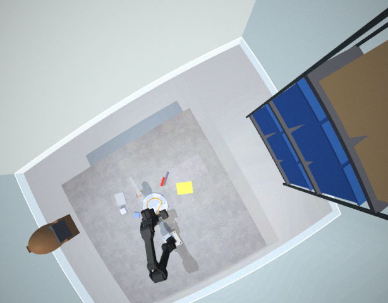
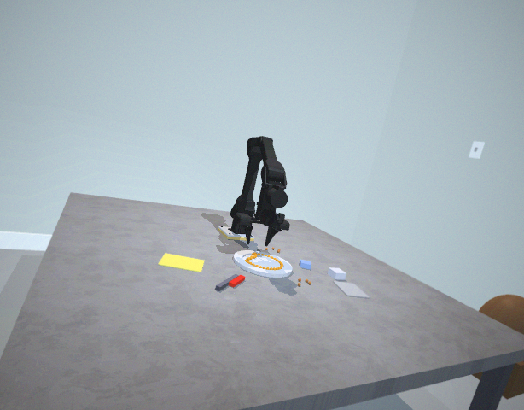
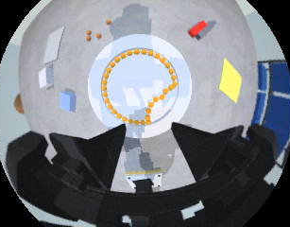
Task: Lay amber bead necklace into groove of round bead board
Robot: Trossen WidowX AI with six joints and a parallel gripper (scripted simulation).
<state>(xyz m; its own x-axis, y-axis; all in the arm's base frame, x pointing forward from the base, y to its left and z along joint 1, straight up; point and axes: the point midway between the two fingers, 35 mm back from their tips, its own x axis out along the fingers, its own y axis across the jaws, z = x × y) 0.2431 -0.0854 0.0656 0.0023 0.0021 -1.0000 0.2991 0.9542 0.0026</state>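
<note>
Now: gripper tip 50 mm short of the round white bead board and 40 mm above it. Also, from my gripper tip: yellow sheet 10 mm ahead, 270 mm to the right, 50 mm below; blue block 90 mm ahead, 160 mm to the left, 40 mm below; grey tool 160 mm ahead, 190 mm to the right, 40 mm below.
</note>
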